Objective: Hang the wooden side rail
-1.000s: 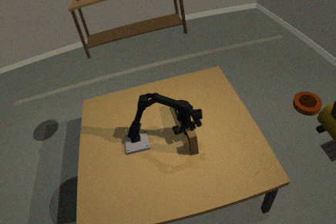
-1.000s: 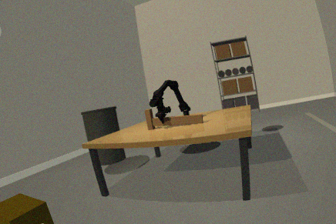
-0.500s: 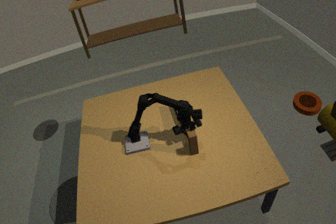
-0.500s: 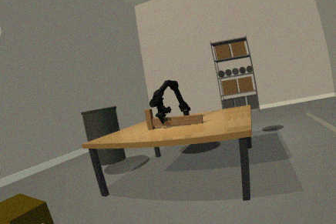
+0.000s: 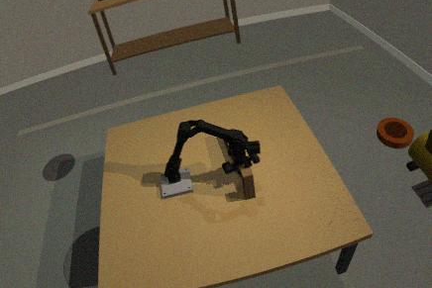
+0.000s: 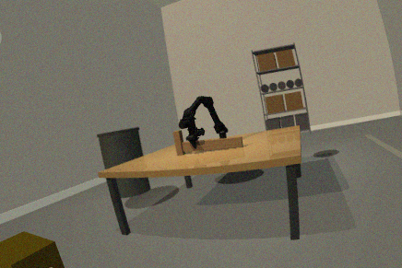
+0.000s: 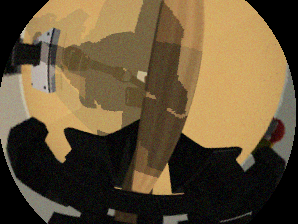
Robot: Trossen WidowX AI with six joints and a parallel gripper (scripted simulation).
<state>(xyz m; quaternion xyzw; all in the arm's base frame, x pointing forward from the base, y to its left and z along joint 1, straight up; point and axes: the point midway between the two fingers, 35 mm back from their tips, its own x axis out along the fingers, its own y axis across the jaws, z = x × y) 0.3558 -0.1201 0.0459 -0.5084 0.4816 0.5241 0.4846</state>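
The wooden headboard post lies 12 cm to the right of my gripper tip and 5 cm above it.
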